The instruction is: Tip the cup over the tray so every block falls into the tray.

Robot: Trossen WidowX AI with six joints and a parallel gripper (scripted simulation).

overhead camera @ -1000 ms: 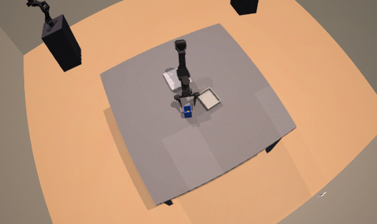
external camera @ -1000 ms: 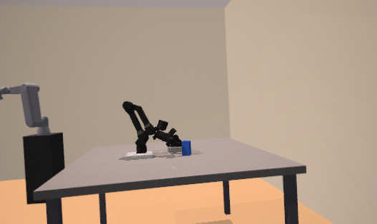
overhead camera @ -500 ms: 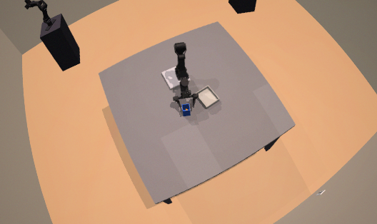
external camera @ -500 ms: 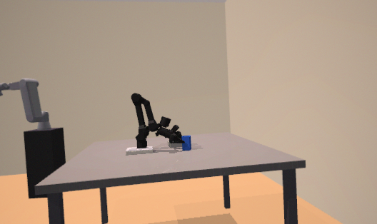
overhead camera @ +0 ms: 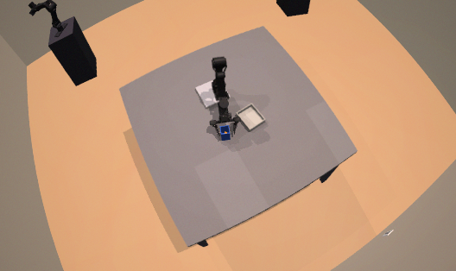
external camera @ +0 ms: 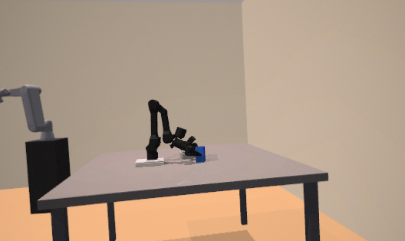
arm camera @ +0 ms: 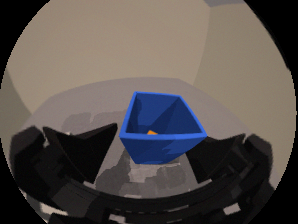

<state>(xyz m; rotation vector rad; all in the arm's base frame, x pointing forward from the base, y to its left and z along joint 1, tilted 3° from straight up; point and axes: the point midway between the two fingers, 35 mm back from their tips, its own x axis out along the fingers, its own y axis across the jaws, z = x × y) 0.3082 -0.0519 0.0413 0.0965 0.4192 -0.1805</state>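
Now: the orange block 2 cm behind my gripper tip. Also, from my gripper tip: blue cup (2 cm below, 2 cm behind, 1 cm to the right).
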